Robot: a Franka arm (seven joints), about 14 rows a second.
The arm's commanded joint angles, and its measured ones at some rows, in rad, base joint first. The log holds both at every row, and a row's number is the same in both.
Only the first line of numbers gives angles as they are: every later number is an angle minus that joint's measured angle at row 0.
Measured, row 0:
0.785, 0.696, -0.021, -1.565, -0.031, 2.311, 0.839
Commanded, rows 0 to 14:
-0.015, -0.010, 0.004, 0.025, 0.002, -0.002, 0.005
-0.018, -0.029, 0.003, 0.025, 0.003, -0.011, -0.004
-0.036, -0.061, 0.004, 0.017, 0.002, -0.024, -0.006
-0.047, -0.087, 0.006, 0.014, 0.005, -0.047, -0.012
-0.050, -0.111, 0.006, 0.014, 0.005, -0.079, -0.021
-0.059, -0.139, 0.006, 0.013, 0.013, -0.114, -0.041
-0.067, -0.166, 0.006, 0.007, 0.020, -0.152, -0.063
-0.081, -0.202, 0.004, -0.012, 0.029, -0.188, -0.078
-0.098, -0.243, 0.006, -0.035, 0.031, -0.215, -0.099
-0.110, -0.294, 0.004, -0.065, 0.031, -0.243, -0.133
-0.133, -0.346, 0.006, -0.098, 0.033, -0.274, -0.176
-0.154, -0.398, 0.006, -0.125, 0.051, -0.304, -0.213
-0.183, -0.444, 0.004, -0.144, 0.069, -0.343, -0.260
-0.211, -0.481, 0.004, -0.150, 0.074, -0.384, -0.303
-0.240, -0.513, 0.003, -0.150, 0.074, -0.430, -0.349
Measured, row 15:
-0.188, -0.403, -0.003, -0.078, 0.049, -0.370, -0.267
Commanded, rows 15 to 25:
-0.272, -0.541, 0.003, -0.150, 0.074, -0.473, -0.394
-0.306, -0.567, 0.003, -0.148, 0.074, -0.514, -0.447
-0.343, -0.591, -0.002, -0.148, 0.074, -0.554, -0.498
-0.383, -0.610, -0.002, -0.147, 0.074, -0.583, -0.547
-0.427, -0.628, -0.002, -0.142, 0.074, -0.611, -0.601
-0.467, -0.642, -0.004, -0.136, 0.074, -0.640, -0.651
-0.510, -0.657, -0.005, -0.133, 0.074, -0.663, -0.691
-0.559, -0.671, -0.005, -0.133, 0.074, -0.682, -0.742
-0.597, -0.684, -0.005, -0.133, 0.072, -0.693, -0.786
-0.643, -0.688, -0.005, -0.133, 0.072, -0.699, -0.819
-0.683, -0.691, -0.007, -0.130, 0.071, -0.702, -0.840
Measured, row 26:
-0.619, -0.664, -0.013, -0.115, 0.056, -0.683, -0.792
